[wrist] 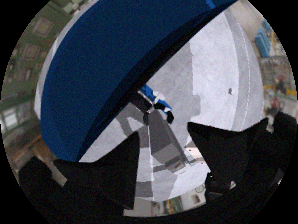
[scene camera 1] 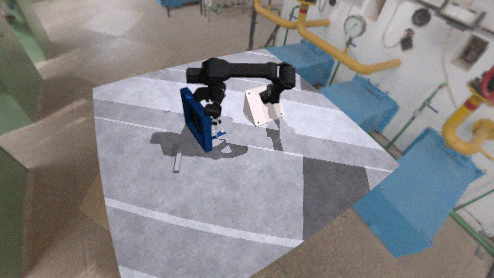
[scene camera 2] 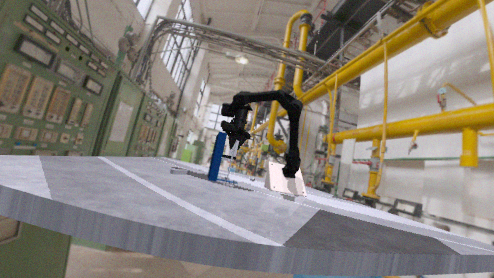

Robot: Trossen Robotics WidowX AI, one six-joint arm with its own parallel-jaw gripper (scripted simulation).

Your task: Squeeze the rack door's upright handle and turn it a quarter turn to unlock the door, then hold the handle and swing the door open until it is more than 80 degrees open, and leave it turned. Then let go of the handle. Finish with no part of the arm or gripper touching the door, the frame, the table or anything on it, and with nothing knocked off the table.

Labels:
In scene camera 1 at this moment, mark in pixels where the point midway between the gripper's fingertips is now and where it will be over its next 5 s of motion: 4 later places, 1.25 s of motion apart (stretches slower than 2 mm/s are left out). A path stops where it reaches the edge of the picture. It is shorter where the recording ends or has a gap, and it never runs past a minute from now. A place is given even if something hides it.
My gripper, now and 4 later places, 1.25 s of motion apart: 216,114; 216,114; 221,108; 223,98; 217,88

